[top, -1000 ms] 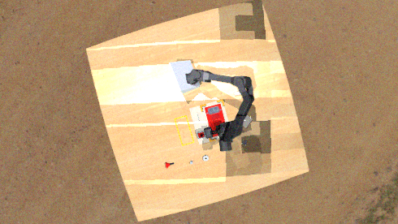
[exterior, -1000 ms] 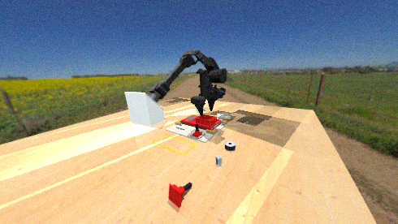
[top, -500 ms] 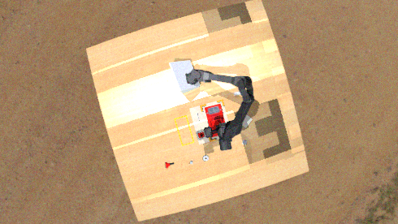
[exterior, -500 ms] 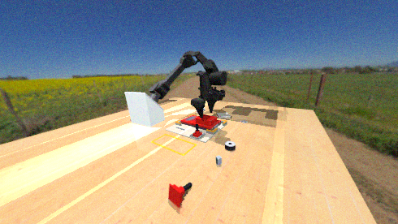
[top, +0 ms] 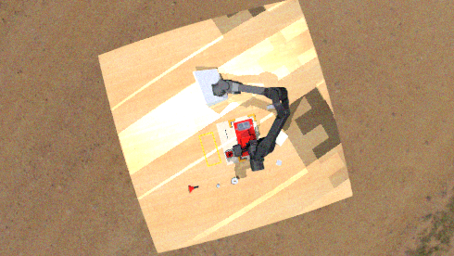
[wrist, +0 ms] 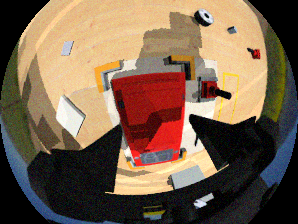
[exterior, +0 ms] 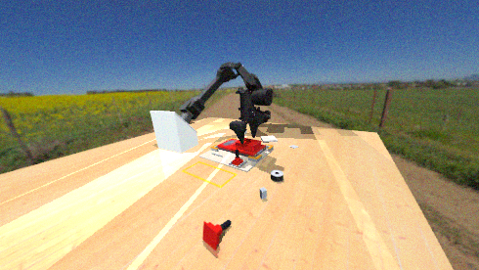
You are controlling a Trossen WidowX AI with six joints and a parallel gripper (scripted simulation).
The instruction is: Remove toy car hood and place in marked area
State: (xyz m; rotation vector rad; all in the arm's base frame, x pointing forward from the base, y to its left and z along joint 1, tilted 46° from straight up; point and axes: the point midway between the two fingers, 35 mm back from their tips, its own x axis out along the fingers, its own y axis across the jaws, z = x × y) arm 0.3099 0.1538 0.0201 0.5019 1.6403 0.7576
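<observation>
My gripper tip is now 10 mm above the red hood. Also, from my gripper tip: white base plate 30 mm behind, 20 mm to the right, 40 mm below; then black-and-white ring 200 mm ahead, 110 mm to the right, 40 mm below.
</observation>
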